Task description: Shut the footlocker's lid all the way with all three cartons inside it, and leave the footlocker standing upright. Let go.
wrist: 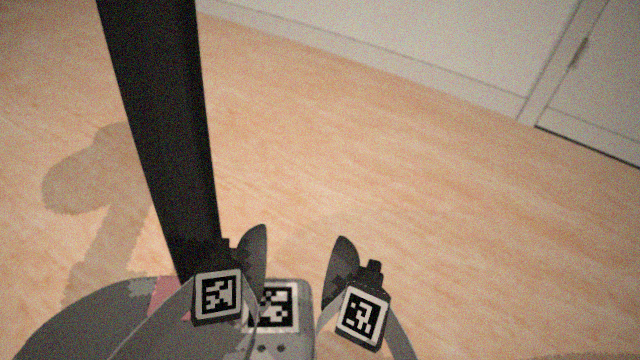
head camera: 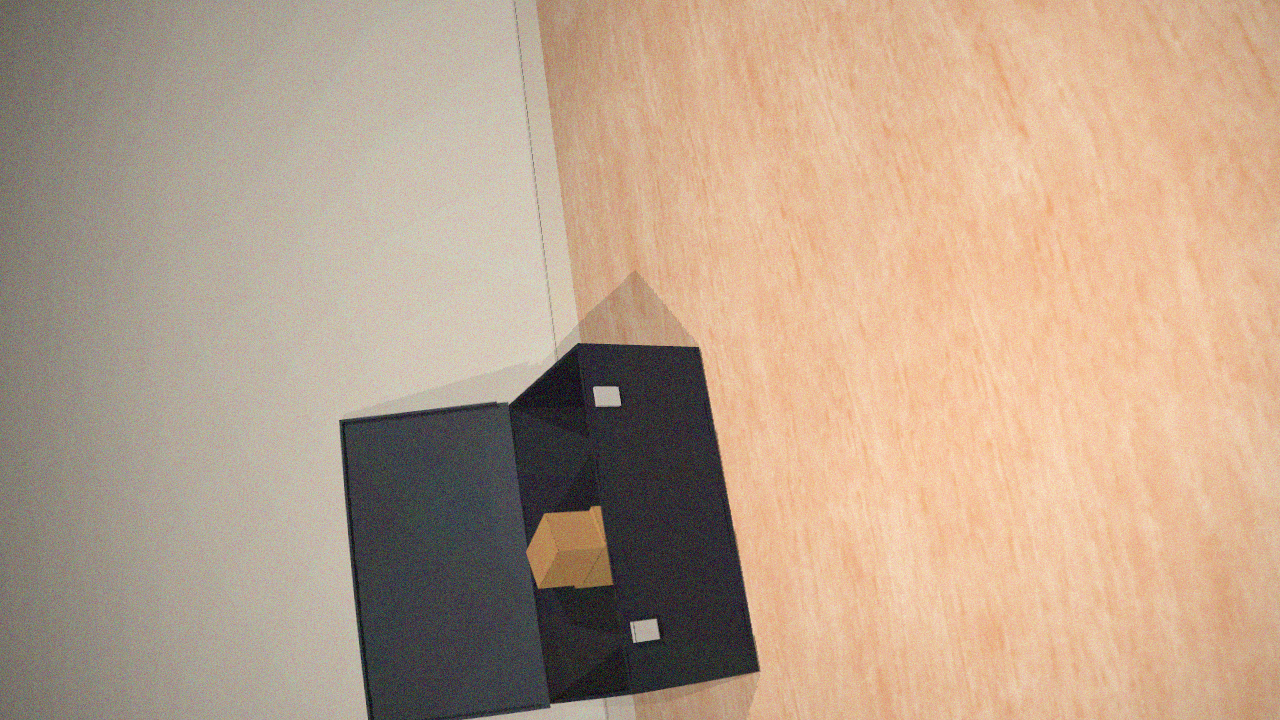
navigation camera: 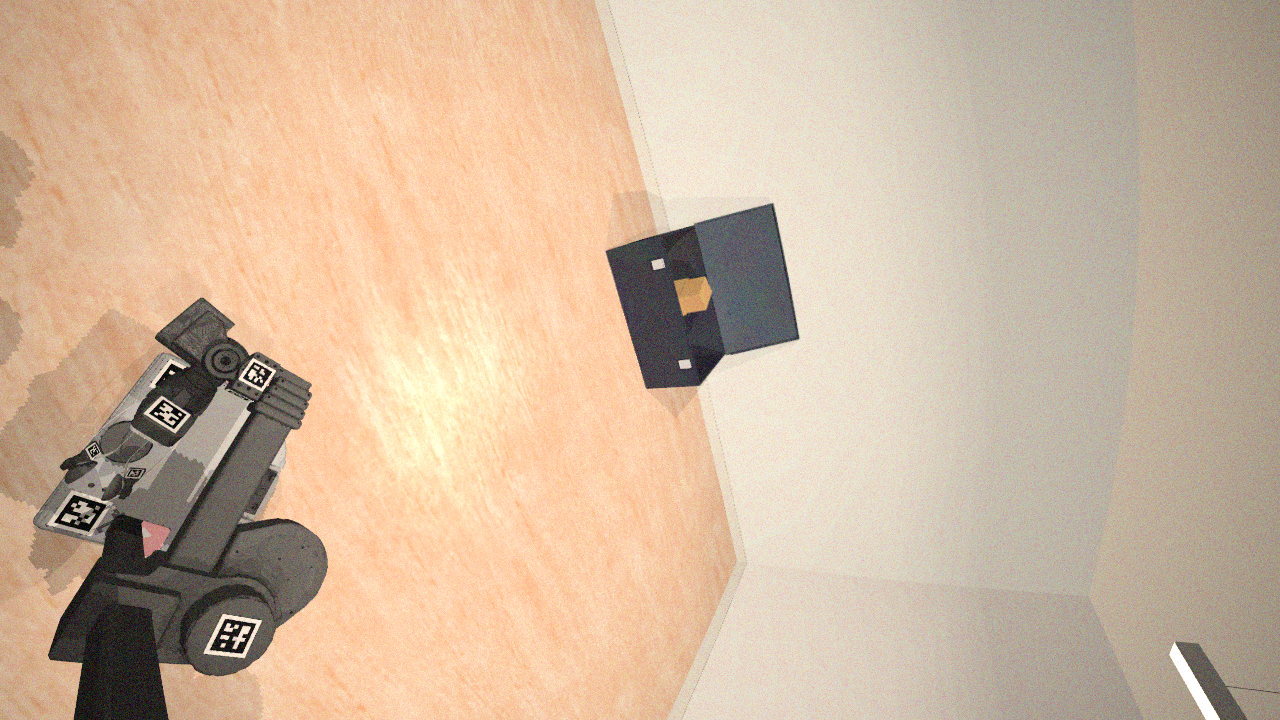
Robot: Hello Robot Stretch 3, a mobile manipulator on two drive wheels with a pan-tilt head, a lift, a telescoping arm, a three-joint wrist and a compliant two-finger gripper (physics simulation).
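The dark footlocker [head camera: 666, 510] [navigation camera: 640, 308] stands upright on the floor against the wall, two pale latches on its front. Its lid [head camera: 438, 564] [navigation camera: 747, 277] is wide open, tipped back toward the wall. Tan cardboard [head camera: 565, 537] [navigation camera: 692, 294] shows inside, near the middle; I cannot tell how many cartons it is, and the footlocker's bottom is mostly hidden. My gripper [navigation camera: 96, 476] [wrist: 299, 255] is open and empty, its fingers apart above my own base, well away from the footlocker.
My black mast [wrist: 160, 120] rises beside the gripper. A pale wall [head camera: 268, 223] [navigation camera: 895, 358] with a baseboard runs behind the footlocker and meets another wall in a corner in the navigation view. A door [wrist: 605, 85] shows in the wrist view.
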